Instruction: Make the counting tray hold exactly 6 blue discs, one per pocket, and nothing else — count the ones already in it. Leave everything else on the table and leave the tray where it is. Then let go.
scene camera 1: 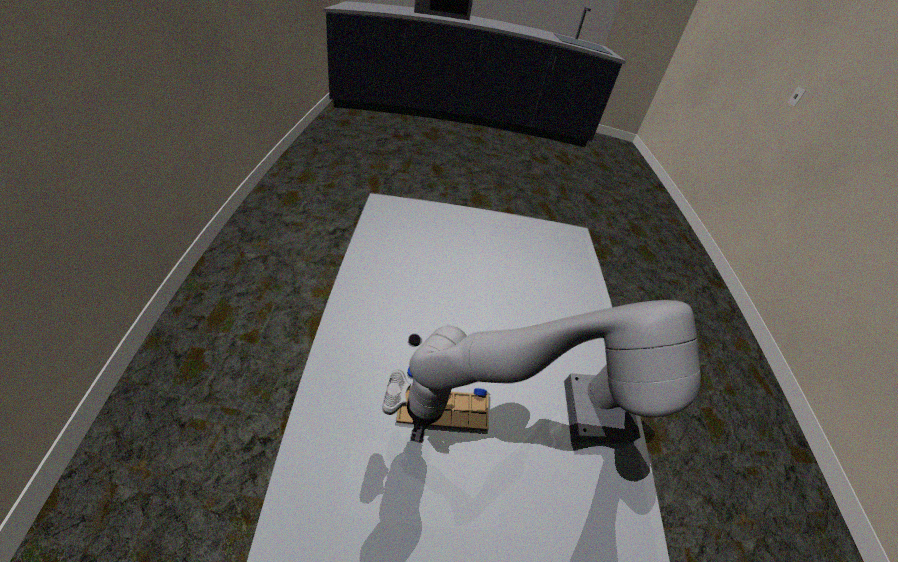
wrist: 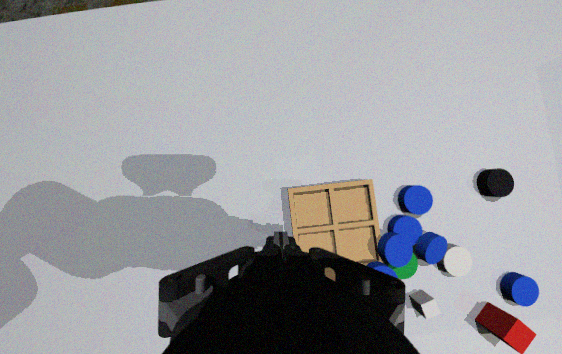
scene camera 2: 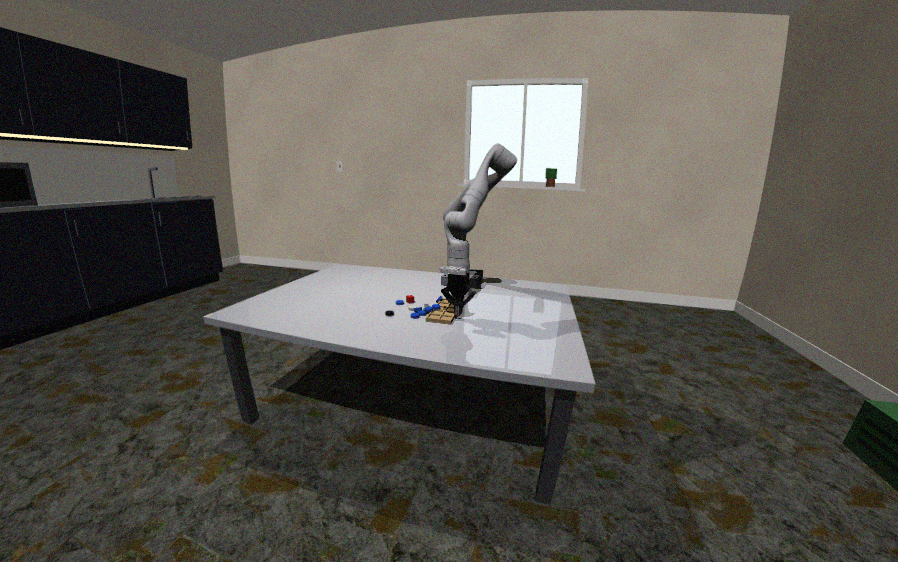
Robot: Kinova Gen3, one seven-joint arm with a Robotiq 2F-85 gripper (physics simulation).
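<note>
The wooden counting tray (wrist: 291,213) (scene camera 1: 470,418) (scene camera 2: 440,317) lies on the white table (wrist: 235,95) (scene camera 1: 437,272). The four pockets seen in the wrist view are empty; my gripper hides the rest. A blue disc (scene camera 1: 479,391) sits at the tray's far right corner; I cannot tell if it is in a pocket. Several blue discs (wrist: 414,199) (wrist: 395,248) (wrist: 430,247) (scene camera 2: 422,310) lie in a cluster beside the tray. My gripper (wrist: 280,240) (scene camera 1: 418,432) (scene camera 2: 458,311) is shut and empty, low at the tray's end.
A green disc (wrist: 407,270) lies half under the blue ones. A white disc (wrist: 456,260), a black disc (wrist: 494,182) (scene camera 1: 414,339), a small grey cube (wrist: 422,303) and a red block (wrist: 498,322) (scene camera 2: 410,299) lie nearby. Another blue disc (wrist: 511,285) sits apart.
</note>
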